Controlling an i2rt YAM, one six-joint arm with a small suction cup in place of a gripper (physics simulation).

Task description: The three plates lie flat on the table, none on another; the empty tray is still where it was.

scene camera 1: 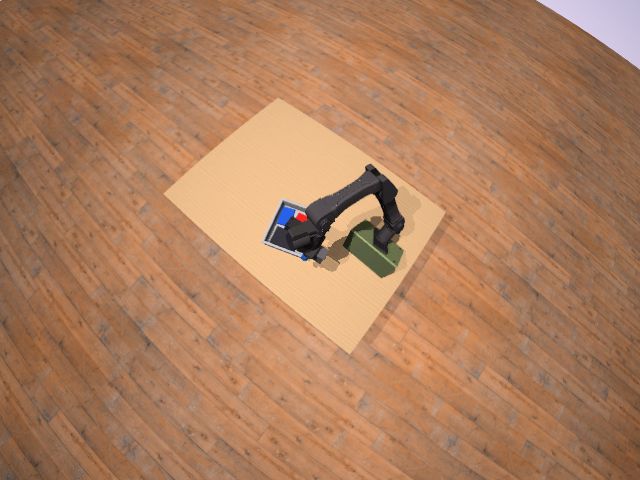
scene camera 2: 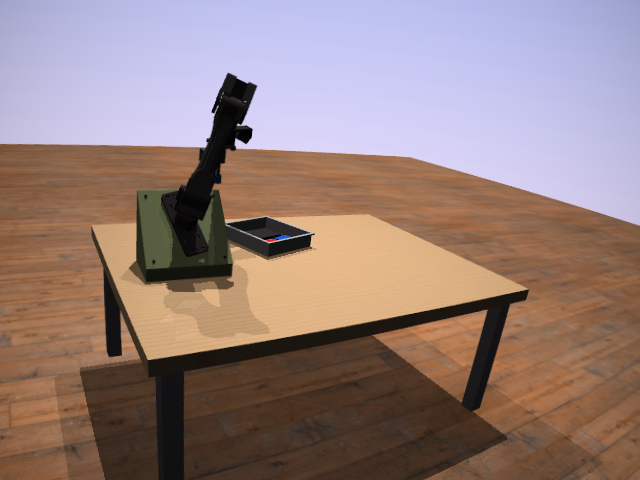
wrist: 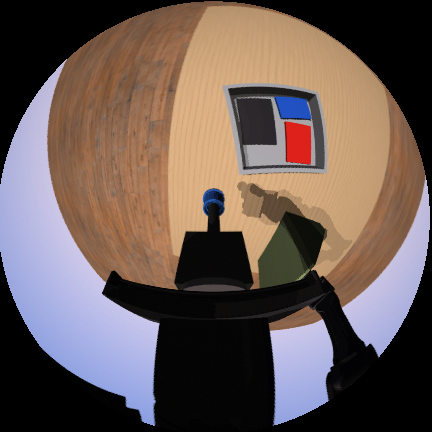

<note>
My suction cup (wrist: 212, 194) holds nothing. The cup hangs 25 cm from the middle of a black plate (wrist: 256, 119), above it. A red plate (wrist: 297, 136) rests on a grey tray (scene camera 2: 300, 238).
The grey tray shows as well in the wrist view (wrist: 251, 158).
</note>
